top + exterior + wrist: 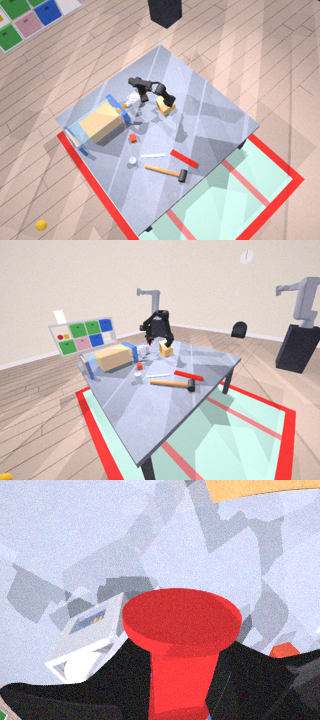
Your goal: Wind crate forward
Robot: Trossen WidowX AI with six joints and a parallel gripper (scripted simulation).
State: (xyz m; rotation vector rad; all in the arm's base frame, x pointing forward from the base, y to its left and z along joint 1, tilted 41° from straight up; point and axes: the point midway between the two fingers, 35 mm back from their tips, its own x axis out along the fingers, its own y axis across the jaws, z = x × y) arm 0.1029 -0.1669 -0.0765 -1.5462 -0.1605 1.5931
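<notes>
My gripper tip is 10 cm to the left of the white winch, 8 cm above it and 3 cm short of it. The rest, counted from my gripper tip: white bar (39 cm to the left, 30 cm ahead, 11 cm below); red knob (2 cm above); white crank handle (3 cm to the right, 2 cm ahead, 1 cm below).
</notes>
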